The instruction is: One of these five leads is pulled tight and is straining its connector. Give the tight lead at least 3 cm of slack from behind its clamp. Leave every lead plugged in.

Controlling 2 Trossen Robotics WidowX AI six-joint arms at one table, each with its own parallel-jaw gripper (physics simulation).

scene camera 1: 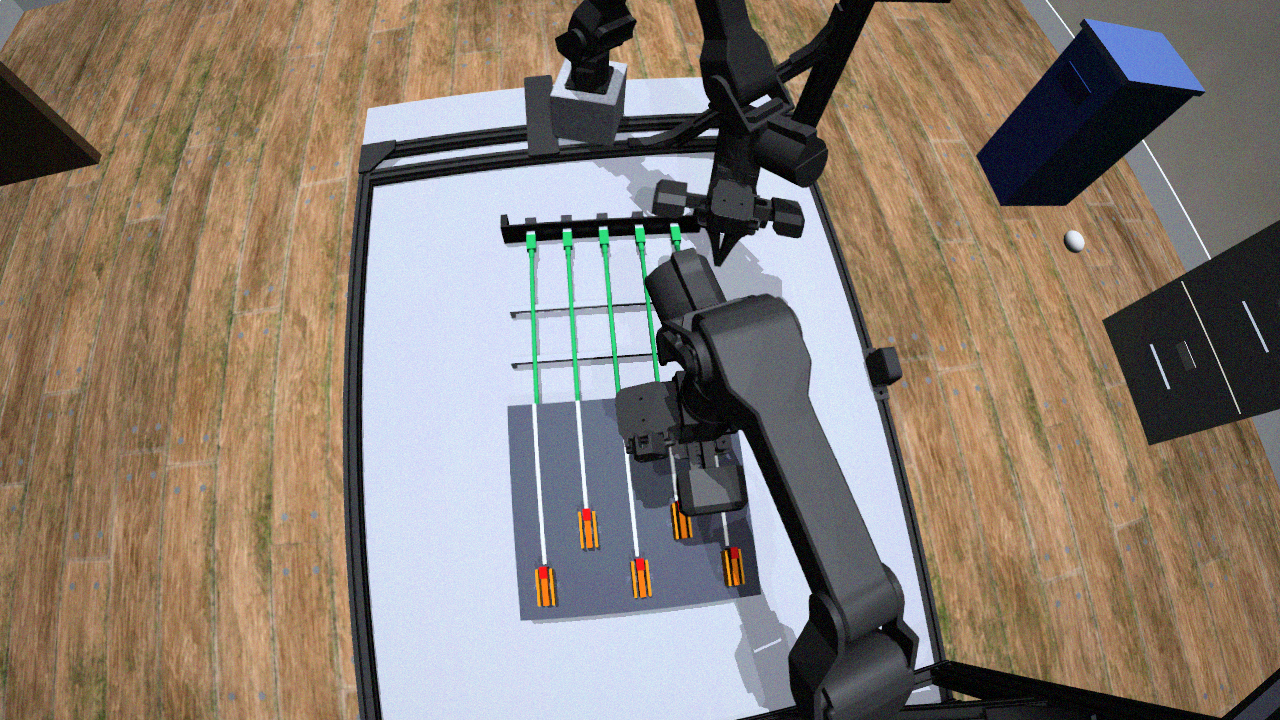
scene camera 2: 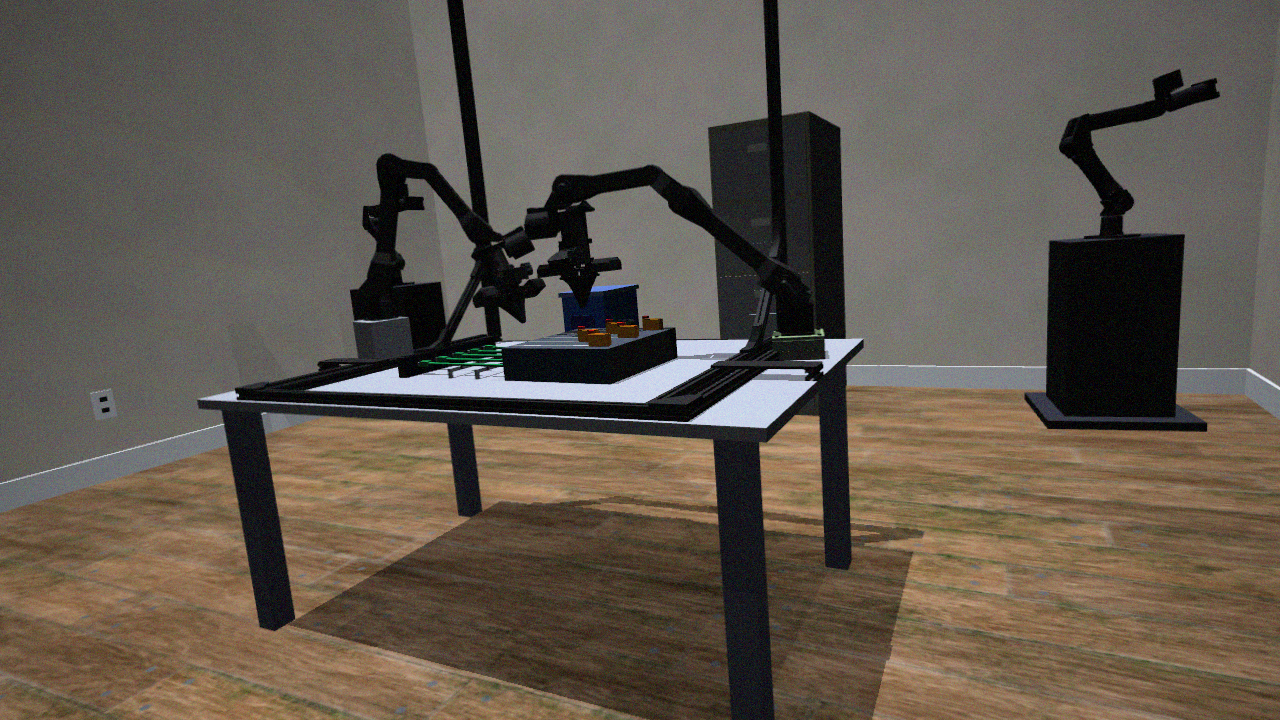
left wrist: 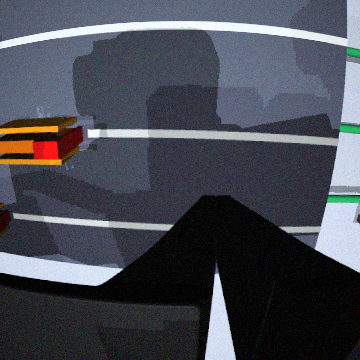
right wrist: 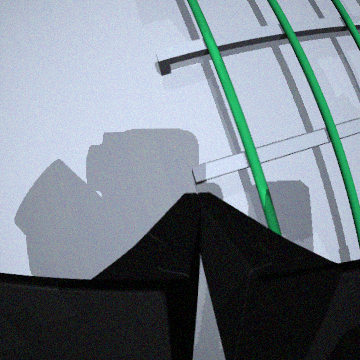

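Pixels of known places: left gripper, between the fingertips: (scene camera 2: 583, 307) (left wrist: 213, 208); right gripper, between the fingertips: (scene camera 1: 717, 265) (scene camera 2: 523, 322) (right wrist: 196, 205); left arm's base, origin of its link: (scene camera 2: 798, 333); right arm's base, origin of its link: (scene camera 1: 589, 78) (scene camera 2: 380, 319).
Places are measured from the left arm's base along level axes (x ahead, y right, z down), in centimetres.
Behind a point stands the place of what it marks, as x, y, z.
Five leads run from green plugs in a black connector strip (scene camera 1: 586, 231) @(80.3, 3.3, 2.8) over two thin bars to orange clamps with red parts on a dark grey block (scene camera 1: 590, 595) (scene camera 2: 554, 365). They are green near the strip and white over the block. All look nearly straight; I cannot tell which is tight. The left arm hides parts of the right-hand leads. My left gripper (scene camera 2: 582, 304) @(45.4, 1.9, -7.6) (left wrist: 213, 208) @(45.4, 1.9, -7.6) is shut and empty above the block, right of a clamp (left wrist: 46, 149) @(39.1, -1.1, -5.0) in the left wrist view. My right gripper (scene camera 1: 719, 261) @(65.6, 16.3, -3.5) (scene camera 2: 522, 320) @(65.6, 16.3, -3.5) (right wrist: 196, 205) @(65.6, 16.3, -3.5) is shut and empty, beside the outermost green lead (right wrist: 231, 95) @(61.8, 11.3, 2.0).
The two thin bars (scene camera 1: 581, 309) @(68.8, -1.7, 3.0) (scene camera 1: 581, 361) @(61.8, -4.3, 2.9) cross beneath the green leads. A black frame (scene camera 1: 355, 447) @(61.1, -36.6, 2.6) edges the white table. A grey box (scene camera 1: 588, 111) @(96.6, 9.6, -4.5) with another small arm stands at the table's far edge. My two arms are close together over the right-hand leads in scene camera 1.
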